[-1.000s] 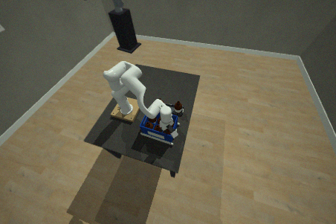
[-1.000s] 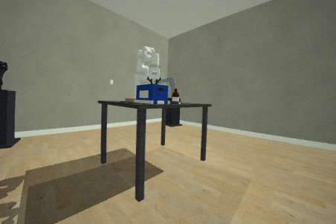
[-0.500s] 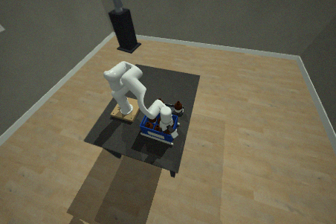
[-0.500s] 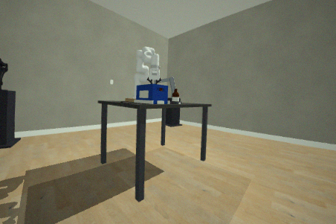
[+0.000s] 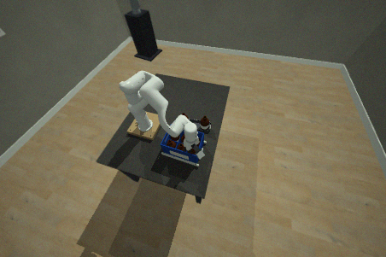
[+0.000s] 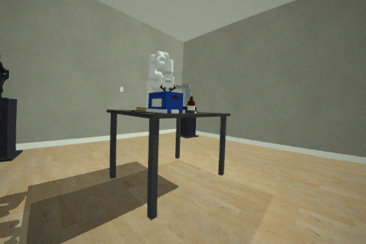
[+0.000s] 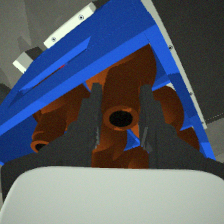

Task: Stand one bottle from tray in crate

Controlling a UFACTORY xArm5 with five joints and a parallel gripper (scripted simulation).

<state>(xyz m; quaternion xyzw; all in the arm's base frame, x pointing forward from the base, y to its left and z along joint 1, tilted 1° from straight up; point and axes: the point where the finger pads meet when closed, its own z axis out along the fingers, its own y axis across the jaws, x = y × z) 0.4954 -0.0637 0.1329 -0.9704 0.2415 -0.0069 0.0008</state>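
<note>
The blue crate lies 9 cm behind my hand, 8 cm below it and 3 cm to the left of it. Round my hand: tray 26 cm to the left, 15 cm below, 11 cm behind.
</note>
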